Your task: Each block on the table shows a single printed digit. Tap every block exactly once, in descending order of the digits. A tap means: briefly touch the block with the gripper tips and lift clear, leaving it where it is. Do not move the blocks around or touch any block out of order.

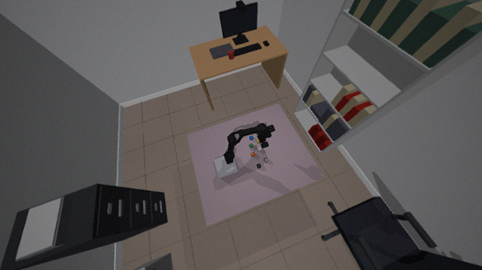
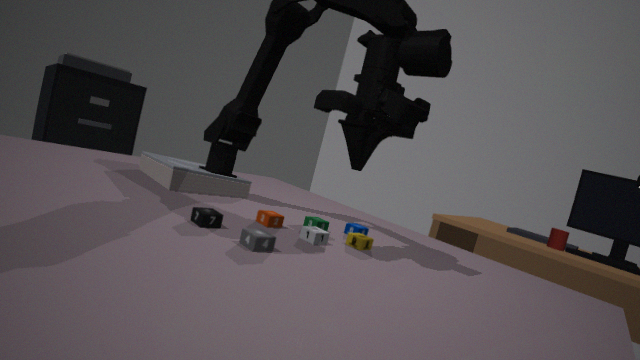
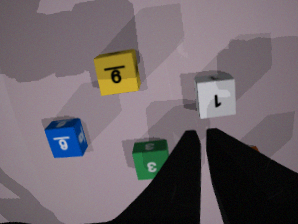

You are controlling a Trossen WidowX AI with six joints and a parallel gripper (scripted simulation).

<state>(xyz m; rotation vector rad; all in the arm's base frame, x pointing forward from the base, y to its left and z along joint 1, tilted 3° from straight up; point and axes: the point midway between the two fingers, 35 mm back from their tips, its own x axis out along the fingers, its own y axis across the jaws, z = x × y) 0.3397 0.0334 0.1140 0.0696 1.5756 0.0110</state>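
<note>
My gripper tip is now 90 mm past the black 7 block, 180 mm to the left of it and 120 mm above it. Also, from my gripper tip: yellow block: 10 mm ahead, 50 mm to the left, 120 mm below; green block: 80 mm behind, 40 mm to the left, 120 mm below; white 1 block: 20 mm behind, 30 mm to the right, 120 mm below.
</note>
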